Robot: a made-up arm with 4 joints.
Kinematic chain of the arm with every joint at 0, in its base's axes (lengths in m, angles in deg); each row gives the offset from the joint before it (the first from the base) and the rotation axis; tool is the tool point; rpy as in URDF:
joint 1: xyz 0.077 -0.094 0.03 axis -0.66 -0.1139 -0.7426
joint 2: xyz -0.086 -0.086 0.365 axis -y
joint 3: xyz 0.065 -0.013 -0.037 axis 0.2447 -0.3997 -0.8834
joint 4: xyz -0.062 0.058 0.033 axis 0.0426 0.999 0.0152
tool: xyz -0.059 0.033 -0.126 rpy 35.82 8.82 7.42
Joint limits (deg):
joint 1: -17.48..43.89
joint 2: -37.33..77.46
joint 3: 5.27..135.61
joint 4: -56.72..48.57
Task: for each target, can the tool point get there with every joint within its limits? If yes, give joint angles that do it. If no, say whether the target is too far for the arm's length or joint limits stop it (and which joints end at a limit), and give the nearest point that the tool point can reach.
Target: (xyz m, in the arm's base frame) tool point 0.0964 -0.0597 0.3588
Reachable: yes | joints -10.88 59.95 40.33 17.16
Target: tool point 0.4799 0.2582 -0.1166
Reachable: no: joint limits stop it (at a limit: joint 1, joint 2) | nearest point 0.1570 0.0997 0.2178 | short by 0.491 m
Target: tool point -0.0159 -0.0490 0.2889
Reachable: yes | joints -5.16 4.18 33.06 21.11
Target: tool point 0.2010 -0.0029 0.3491
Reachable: yes | joints 27.81 6.07 100.59 11.23
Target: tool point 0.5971 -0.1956 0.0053
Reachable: no: joint limits stop it (at a limit: joint 1, joint 3) | nearest point 0.2269 -0.1953 0.2481 | short by 0.443 m
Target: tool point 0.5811 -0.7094 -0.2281
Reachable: no: too far | nearest point 0.1662 -0.2858 0.2211 | short by 0.744 m
